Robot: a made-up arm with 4 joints. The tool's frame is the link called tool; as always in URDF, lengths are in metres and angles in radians. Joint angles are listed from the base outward. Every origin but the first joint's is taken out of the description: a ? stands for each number. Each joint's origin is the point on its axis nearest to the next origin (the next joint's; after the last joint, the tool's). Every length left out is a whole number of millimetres.
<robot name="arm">
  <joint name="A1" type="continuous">
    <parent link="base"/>
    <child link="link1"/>
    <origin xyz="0 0 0.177"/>
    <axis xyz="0 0 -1"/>
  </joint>
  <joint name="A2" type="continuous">
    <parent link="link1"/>
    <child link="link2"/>
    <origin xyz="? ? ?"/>
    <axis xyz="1 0 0"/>
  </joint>
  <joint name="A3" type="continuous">
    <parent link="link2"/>
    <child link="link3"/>
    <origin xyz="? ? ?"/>
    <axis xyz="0 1 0"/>
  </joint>
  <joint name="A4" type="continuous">
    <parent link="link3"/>
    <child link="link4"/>
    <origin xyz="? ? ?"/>
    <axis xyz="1 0 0"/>
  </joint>
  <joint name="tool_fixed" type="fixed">
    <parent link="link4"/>
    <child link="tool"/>
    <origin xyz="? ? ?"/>
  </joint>
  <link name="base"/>
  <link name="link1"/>
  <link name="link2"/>
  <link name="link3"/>
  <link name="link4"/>
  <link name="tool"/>
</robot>
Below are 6 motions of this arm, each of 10 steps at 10 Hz.
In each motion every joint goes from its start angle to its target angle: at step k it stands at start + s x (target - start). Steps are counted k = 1, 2, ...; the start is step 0. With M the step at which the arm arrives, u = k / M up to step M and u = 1 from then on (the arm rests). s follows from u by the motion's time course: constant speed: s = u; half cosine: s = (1 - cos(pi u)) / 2; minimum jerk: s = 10 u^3 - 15 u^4 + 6 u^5.
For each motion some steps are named. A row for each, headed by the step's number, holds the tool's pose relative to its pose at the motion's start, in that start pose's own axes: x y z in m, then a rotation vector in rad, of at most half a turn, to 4 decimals.
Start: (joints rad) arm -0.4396 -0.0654 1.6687 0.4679
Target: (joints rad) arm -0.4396 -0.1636 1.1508 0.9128
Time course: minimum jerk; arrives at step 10
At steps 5, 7, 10:
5: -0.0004 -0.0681 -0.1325 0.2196 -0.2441 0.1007
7: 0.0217 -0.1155 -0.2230 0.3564 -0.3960 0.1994
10: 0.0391 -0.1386 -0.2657 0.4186 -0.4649 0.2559

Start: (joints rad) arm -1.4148 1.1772 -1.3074 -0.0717
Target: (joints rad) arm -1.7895 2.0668 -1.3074 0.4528
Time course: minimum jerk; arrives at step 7
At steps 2, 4, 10:
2: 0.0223 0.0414 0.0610 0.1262 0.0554 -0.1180
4: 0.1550 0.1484 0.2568 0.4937 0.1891 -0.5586
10: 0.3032 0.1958 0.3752 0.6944 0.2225 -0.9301

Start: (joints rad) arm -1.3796 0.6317 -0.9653 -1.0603
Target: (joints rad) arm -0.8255 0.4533 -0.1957 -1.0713
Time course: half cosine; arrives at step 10
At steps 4, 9, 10:
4: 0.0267 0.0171 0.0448 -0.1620 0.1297 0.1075
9: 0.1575 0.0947 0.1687 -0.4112 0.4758 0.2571
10: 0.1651 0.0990 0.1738 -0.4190 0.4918 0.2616

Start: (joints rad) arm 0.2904 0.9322 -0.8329 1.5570
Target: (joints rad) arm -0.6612 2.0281 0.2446 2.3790
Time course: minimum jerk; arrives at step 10
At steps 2, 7, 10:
2: -0.0033 0.0649 0.0017 0.1143 -0.0248 -0.1075
7: 0.4275 0.6597 0.3632 1.4512 -0.7842 -1.6062
10: 0.5637 0.6548 0.4720 1.6319 -1.0878 -1.9099

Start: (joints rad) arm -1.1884 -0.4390 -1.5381 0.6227
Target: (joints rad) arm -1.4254 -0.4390 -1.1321 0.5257
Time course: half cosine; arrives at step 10
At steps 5, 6, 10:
5: 0.0098 0.0485 0.1210 0.0580 0.1340 -0.0740
6: 0.0150 0.0584 0.1599 0.0754 0.1784 -0.0918
10: 0.0306 0.0718 0.2480 0.1131 0.2819 -0.1226

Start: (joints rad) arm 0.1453 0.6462 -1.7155 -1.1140
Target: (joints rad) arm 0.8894 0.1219 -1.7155 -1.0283
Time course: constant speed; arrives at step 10
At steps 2, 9, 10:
2: -0.0222 0.0634 -0.1015 -0.0899 -0.1458 -0.0200
9: 0.0112 0.1511 -0.4689 -0.4730 -0.6000 0.0188
10: 0.0268 0.1458 -0.5156 -0.5356 -0.6546 0.0375

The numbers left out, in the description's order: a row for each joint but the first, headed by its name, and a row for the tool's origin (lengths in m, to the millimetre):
A2: -0.136 0.319 0
A3: 0 0.019 0.05
A4: -0.574 0 -0.063
tool: 0 0.081 0.119

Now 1 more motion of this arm.
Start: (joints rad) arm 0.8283 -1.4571 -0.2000 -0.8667
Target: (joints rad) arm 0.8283 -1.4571 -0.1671 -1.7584
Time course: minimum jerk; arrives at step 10
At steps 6, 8, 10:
6: -0.0028 0.0436 -0.0593 -0.6086 0.0089 0.0210
8: -0.0047 0.0481 -0.0883 -0.8400 0.0089 0.0306
10: -0.0051 0.0480 -0.0950 -0.8916 0.0087 0.0329

